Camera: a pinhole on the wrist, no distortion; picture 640 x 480 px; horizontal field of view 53.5 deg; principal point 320.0 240.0 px. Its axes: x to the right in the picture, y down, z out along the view. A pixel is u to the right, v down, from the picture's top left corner.
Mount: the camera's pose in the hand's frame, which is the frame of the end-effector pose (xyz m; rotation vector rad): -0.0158 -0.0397 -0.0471 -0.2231 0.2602 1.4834
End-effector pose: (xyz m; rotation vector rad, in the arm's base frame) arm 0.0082 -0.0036 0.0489 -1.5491 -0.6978 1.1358
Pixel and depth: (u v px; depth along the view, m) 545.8 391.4 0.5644
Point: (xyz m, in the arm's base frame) -0.4700 -0.0289 -0.2345
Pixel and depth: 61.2 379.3 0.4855
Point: -0.4660 0.1035 0.1508
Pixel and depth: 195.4 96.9 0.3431
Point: -0.2394 0.1769 0.0306
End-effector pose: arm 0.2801 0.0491 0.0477 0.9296 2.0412 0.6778
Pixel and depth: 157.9 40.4 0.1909
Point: 0.3693 0.0890 -0.0783
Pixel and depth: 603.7 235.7 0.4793
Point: 0.6706 0.2962 0.0692
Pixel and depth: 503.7 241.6 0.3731
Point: 0.5707 0.1958 0.0191
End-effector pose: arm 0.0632 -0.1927 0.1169 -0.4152 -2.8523 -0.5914
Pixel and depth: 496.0 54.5 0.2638
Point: 0.0003 -0.0087 0.0103
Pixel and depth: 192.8 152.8 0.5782
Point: -0.0744 0.0653 -0.3411
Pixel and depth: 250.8 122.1 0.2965
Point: -0.0094 -0.0668 -0.0857
